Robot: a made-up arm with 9 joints. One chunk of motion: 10 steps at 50 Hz.
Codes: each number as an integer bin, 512 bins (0 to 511) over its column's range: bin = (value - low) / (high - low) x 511, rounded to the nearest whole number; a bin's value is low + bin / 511 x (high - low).
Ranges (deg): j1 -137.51..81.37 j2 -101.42..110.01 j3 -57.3..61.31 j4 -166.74..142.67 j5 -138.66..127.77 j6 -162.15..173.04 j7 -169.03..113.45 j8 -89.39..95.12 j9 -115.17..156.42
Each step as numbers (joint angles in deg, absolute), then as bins.
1 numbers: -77.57 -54.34 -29.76 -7.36 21.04 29.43 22.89 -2.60 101.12
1 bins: 140 114 119 263 306 292 347 240 407
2 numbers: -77.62 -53.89 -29.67 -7.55 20.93 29.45 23.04 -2.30 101.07
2 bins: 140 115 119 263 306 292 347 241 407
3 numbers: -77.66 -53.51 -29.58 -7.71 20.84 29.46 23.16 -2.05 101.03
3 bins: 140 116 119 263 306 292 348 242 407
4 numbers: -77.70 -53.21 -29.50 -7.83 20.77 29.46 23.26 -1.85 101.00
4 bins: 140 117 120 262 306 292 348 242 407
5 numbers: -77.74 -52.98 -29.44 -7.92 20.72 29.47 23.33 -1.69 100.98
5 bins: 140 117 120 262 306 292 348 243 407
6 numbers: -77.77 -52.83 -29.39 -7.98 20.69 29.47 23.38 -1.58 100.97
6 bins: 139 117 120 262 306 292 348 243 407
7 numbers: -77.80 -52.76 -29.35 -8.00 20.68 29.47 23.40 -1.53 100.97
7 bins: 139 118 120 262 306 292 348 243 407
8 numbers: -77.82 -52.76 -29.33 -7.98 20.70 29.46 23.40 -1.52 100.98
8 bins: 139 118 121 262 306 292 348 243 407
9 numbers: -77.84 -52.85 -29.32 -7.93 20.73 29.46 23.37 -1.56 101.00
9 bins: 139 117 121 262 306 292 348 243 407
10 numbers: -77.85 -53.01 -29.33 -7.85 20.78 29.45 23.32 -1.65 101.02
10 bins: 139 117 121 262 306 292 348 243 407
